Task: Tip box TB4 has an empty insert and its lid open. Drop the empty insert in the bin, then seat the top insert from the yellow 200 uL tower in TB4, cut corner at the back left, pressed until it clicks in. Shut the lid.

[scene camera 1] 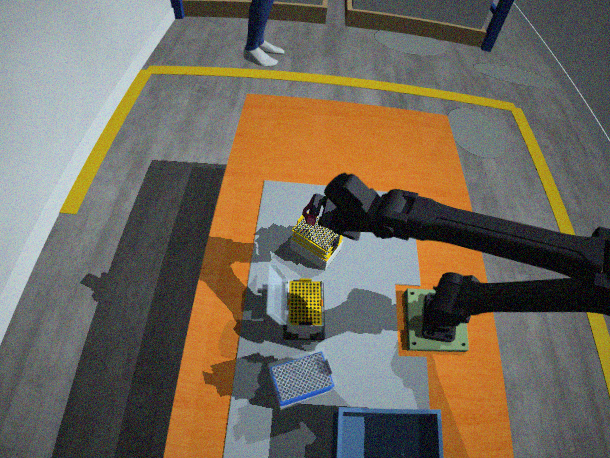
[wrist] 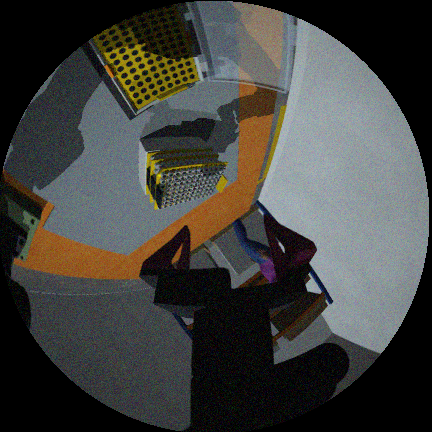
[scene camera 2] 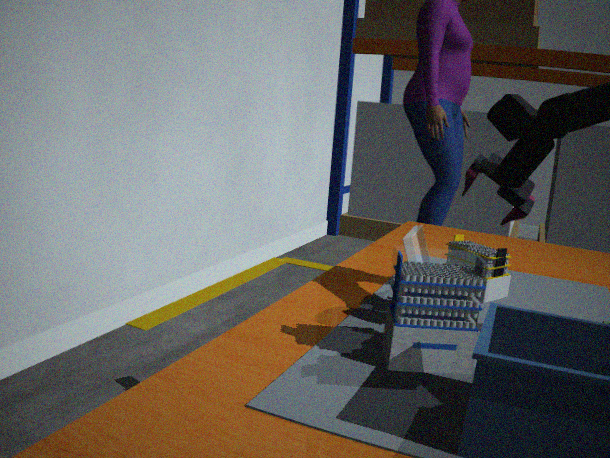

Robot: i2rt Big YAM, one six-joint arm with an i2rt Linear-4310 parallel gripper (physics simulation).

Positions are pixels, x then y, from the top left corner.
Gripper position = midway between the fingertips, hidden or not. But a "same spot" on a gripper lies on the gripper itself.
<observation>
The gripper shows in scene camera 1 (319, 217), in the wrist view and in scene camera 2. One and the same spot on the gripper: (scene camera 2: 520, 211) is (wrist: 152, 269).
</observation>
